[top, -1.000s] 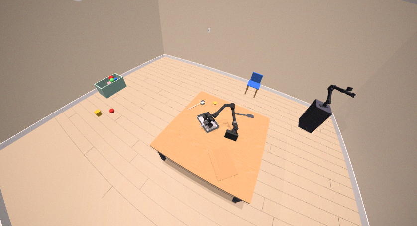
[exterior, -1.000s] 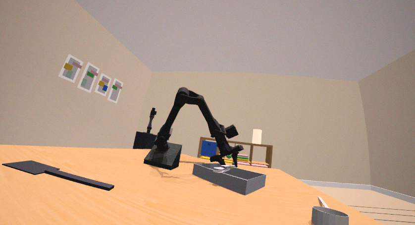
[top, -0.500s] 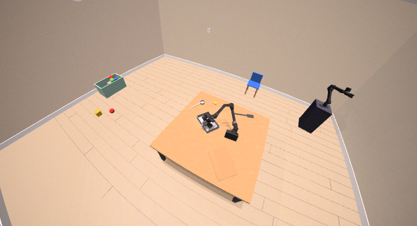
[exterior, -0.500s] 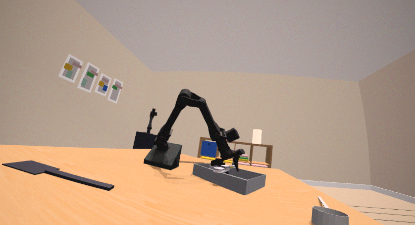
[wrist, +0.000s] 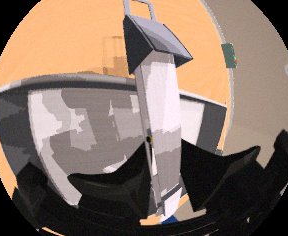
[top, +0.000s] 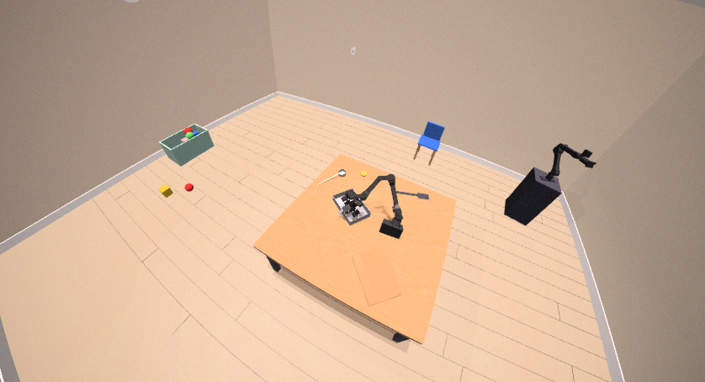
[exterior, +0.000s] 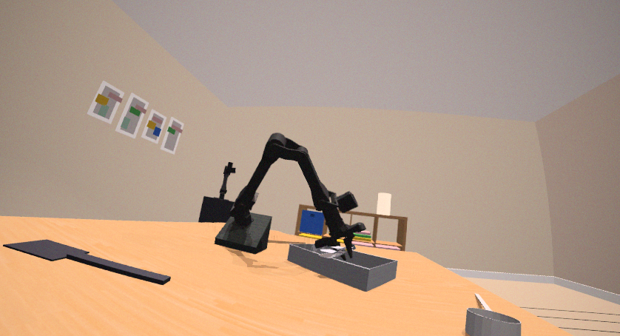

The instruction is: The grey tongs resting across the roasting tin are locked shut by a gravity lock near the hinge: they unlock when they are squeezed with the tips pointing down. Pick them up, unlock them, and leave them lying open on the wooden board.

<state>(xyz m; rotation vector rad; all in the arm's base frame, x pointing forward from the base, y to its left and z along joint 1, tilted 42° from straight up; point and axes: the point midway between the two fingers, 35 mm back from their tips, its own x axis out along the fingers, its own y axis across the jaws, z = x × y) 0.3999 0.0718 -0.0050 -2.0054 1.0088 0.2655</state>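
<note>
The grey roasting tin is 50 mm to the right of my gripper tip and 20 mm behind it. The rest, counted from my gripper tip: wooden board: 490 mm behind, 330 mm to the left, 20 mm below; then yellow thing: 480 mm to the right, 130 mm ahead, 20 mm below; then dark spatula: 550 mm to the right, 410 mm behind, 30 mm below.
</note>
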